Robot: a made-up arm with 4 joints. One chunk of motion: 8 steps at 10 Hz.
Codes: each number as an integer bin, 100 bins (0 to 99) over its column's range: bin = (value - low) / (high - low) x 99, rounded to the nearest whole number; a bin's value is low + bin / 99 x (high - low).
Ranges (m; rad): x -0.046..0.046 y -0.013..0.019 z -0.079..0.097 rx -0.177..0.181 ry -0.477..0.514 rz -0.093..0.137
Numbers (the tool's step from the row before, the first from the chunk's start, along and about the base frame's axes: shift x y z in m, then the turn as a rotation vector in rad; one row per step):
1: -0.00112 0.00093 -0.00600 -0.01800 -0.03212 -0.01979
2: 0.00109 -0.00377 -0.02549 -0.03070 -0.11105 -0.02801
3: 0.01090 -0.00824 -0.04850 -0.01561 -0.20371 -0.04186
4: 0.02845 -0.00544 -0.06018 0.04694 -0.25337 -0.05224
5: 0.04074 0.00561 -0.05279 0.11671 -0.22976 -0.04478
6: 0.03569 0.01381 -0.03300 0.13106 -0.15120 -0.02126
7: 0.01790 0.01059 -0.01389 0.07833 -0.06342 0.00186
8: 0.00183 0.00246 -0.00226 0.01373 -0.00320 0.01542
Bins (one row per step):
1: 48 43 41 44 44 32
2: 51 29 30 40 37 28
3: 61 15 17 45 27 22
4: 80 23 11 62 22 18
5: 93 58 15 81 25 21
6: 88 83 26 85 33 31
7: 69 73 37 71 41 41
8: 51 48 43 53 47 47

